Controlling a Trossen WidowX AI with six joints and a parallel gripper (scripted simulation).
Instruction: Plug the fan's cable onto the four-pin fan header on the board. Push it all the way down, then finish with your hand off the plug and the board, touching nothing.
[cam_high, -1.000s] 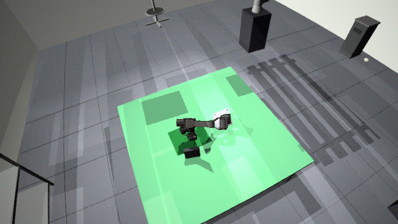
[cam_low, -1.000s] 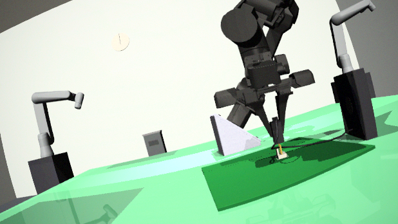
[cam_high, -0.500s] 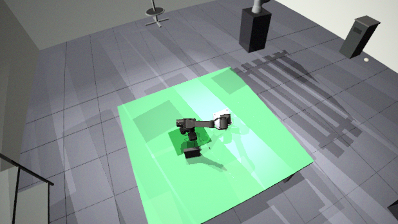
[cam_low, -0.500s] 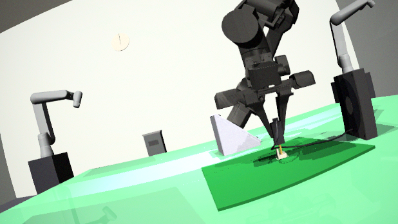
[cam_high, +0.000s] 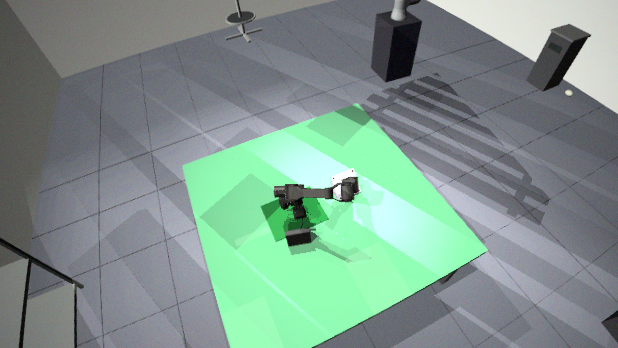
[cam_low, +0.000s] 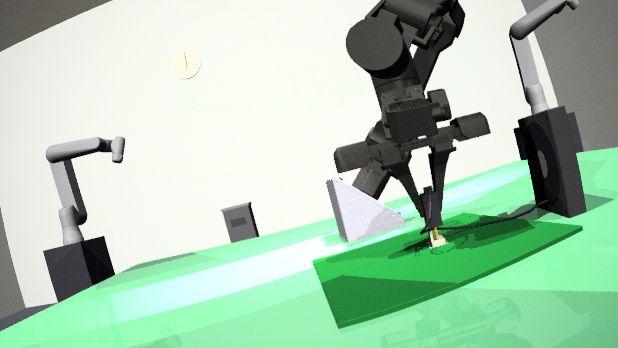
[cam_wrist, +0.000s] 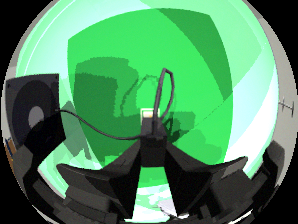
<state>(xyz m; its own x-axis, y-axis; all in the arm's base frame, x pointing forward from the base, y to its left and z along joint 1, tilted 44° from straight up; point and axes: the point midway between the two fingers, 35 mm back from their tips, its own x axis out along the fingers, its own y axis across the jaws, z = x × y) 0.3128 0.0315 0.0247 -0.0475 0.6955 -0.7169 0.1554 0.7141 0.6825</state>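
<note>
The cream four-pin fan header lies 1 cm ahead of my gripper tip and 4 cm below it. Also, from my gripper tip: dark green board: 2 cm ahead, 2 cm to the right, 5 cm below; then black fan: 5 cm ahead, 15 cm to the left, 2 cm above; then black plug: 1 cm ahead, 1 cm above.
</note>
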